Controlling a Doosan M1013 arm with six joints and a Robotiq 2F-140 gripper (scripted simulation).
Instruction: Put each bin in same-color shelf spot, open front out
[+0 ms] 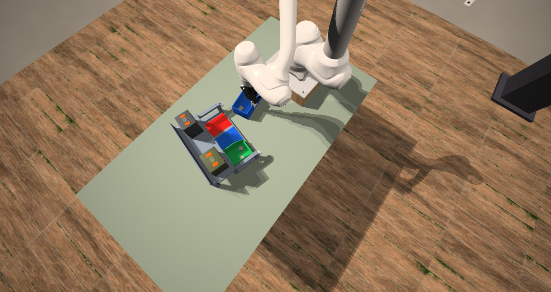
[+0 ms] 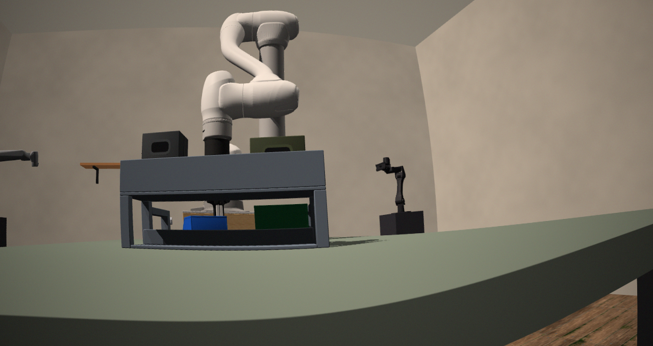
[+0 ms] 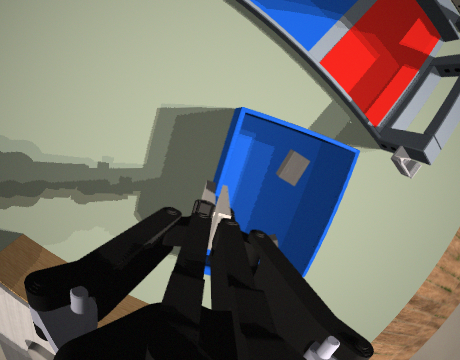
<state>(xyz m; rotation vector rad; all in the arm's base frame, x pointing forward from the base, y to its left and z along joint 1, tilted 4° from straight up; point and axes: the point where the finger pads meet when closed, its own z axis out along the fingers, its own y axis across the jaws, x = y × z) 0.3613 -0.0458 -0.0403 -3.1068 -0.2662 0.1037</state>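
The blue bin lies 50 mm to the right of my hand and 40 mm below it. Round my hand: black box 330 mm ahead, 140 mm to the right, 90 mm above; olive box 390 mm ahead, 90 mm to the left, 70 mm above; green bin 290 mm ahead, 110 mm to the left, 30 mm below.
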